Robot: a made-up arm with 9 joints. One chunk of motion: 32 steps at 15 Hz.
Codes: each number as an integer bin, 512 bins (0 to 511) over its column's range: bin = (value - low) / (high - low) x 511, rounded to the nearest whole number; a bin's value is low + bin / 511 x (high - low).
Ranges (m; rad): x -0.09..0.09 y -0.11..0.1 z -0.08..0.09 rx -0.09..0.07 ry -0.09..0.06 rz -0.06..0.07
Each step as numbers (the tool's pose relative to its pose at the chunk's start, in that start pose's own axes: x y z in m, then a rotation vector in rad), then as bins.
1 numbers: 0.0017 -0.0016 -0.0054 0.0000 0.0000 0.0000
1 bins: 260 264 224 287 307 236
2 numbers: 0.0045 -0.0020 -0.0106 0.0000 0.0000 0.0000
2 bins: 268 263 209 287 307 236
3 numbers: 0.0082 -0.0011 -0.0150 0.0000 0.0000 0.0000
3 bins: 279 265 195 287 307 236
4 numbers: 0.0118 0.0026 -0.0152 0.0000 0.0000 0.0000
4 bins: 289 274 195 287 307 236
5 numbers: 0.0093 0.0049 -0.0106 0.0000 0.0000 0.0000
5 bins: 282 280 209 287 307 236
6 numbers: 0.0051 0.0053 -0.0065 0.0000 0.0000 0.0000
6 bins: 270 281 221 287 307 236
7 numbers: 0.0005 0.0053 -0.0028 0.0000 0.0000 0.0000
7 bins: 257 281 232 287 307 236
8 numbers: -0.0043 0.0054 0.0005 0.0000 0.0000 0.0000
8 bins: 243 281 242 287 307 236
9 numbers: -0.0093 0.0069 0.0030 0.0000 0.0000 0.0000
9 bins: 229 284 249 287 307 236
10 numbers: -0.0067 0.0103 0.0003 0.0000 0.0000 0.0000
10 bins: 236 293 241 287 307 236
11 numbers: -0.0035 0.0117 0.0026 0.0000 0.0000 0.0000
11 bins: 246 296 248 287 307 236
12 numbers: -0.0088 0.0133 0.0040 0.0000 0.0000 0.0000
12 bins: 231 300 252 287 307 236
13 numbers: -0.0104 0.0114 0.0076 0.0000 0.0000 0.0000
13 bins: 226 295 263 287 307 236
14 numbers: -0.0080 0.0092 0.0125 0.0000 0.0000 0.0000
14 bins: 233 290 278 287 307 236
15 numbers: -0.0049 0.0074 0.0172 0.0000 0.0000 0.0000
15 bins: 242 286 292 287 307 236
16 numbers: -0.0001 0.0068 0.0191 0.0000 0.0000 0.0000
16 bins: 255 284 298 287 307 236
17 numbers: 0.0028 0.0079 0.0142 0.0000 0.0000 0.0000
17 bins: 263 287 283 287 307 236
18 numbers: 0.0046 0.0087 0.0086 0.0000 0.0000 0.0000
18 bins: 269 289 266 287 307 236
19 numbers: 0.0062 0.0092 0.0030 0.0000 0.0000 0.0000
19 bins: 273 290 249 287 307 236
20 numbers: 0.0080 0.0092 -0.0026 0.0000 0.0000 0.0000
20 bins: 278 290 233 287 307 236
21 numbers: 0.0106 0.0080 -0.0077 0.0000 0.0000 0.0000
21 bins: 286 287 217 287 307 236
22 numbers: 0.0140 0.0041 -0.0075 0.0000 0.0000 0.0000
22 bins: 295 278 218 287 307 236
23 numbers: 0.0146 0.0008 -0.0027 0.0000 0.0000 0.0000
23 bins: 297 270 232 287 307 236
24 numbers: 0.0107 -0.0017 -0.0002 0.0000 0.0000 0.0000
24 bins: 286 264 240 287 307 236
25 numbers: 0.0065 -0.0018 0.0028 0.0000 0.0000 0.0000
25 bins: 274 263 249 287 307 236
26 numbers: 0.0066 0.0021 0.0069 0.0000 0.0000 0.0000
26 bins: 274 273 261 287 307 236
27 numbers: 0.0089 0.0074 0.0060 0.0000 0.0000 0.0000
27 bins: 281 286 259 287 307 236
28 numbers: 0.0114 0.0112 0.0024 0.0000 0.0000 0.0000
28 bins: 288 295 248 287 307 236
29 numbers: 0.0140 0.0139 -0.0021 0.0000 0.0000 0.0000
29 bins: 295 301 234 287 307 236
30 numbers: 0.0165 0.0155 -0.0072 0.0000 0.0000 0.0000
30 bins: 302 305 219 287 307 236
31 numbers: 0.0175 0.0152 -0.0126 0.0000 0.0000 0.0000
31 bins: 305 305 203 287 307 236
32 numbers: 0.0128 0.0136 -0.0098 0.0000 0.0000 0.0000
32 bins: 292 301 211 287 307 236
